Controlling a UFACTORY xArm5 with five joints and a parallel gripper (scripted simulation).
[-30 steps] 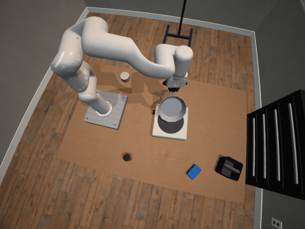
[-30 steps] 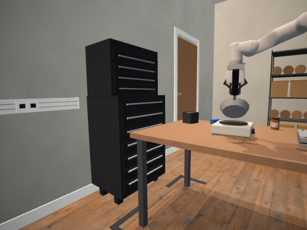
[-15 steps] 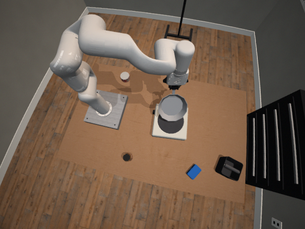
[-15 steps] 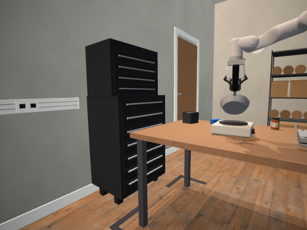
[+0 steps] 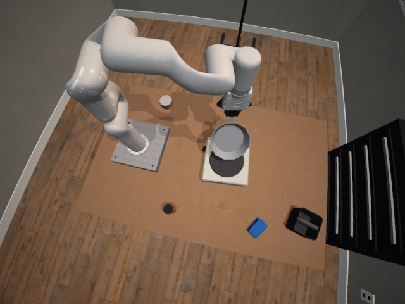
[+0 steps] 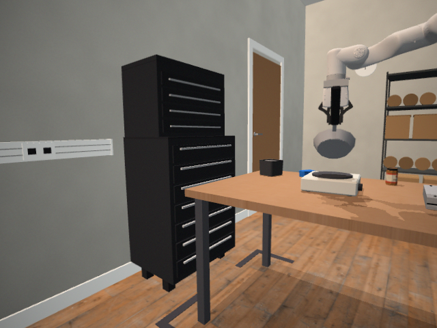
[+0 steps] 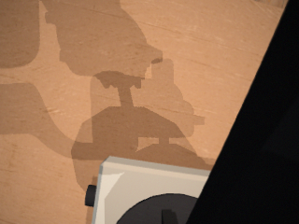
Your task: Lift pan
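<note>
Right now the grey pan is 10 mm ahead of my hand, 40 mm to the right of it and 60 mm below it. Round my hand: blue block: 260 mm ahead, 440 mm to the right, 310 mm below; then jar: 410 mm behind, 170 mm to the left, 310 mm below; then hot plate: 20 mm ahead, 140 mm to the right, 300 mm below.
</note>
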